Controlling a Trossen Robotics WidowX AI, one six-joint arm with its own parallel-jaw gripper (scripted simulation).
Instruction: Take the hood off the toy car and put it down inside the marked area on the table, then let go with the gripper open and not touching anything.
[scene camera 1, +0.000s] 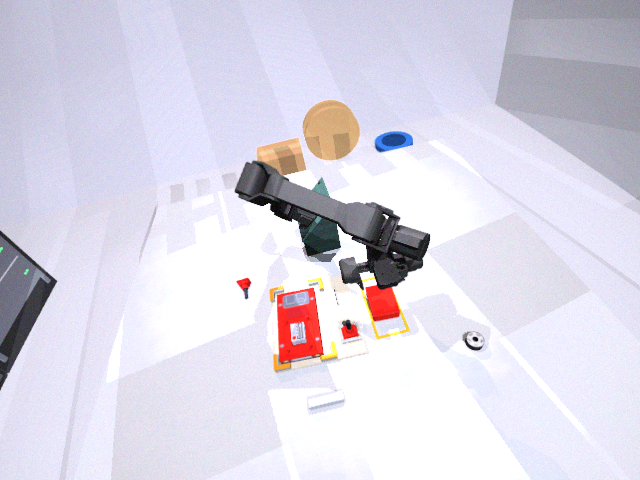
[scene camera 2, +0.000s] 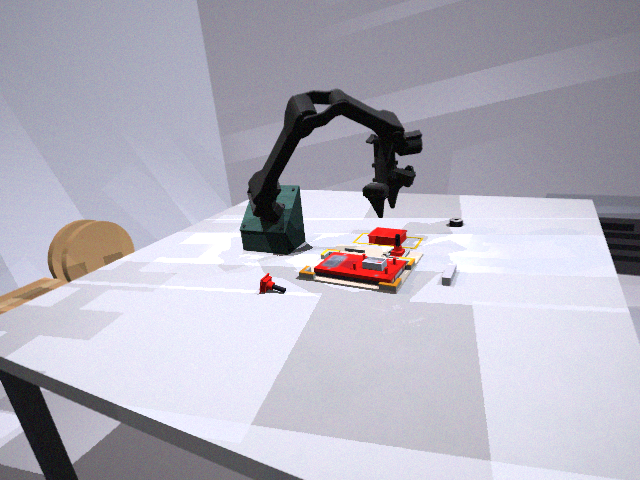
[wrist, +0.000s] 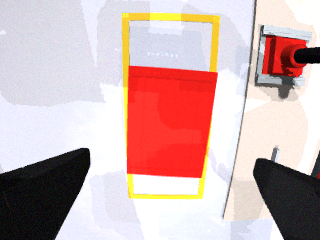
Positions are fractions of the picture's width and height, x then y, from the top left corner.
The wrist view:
my gripper: 0.55, 0.68
red hood: 0.53, 0.46
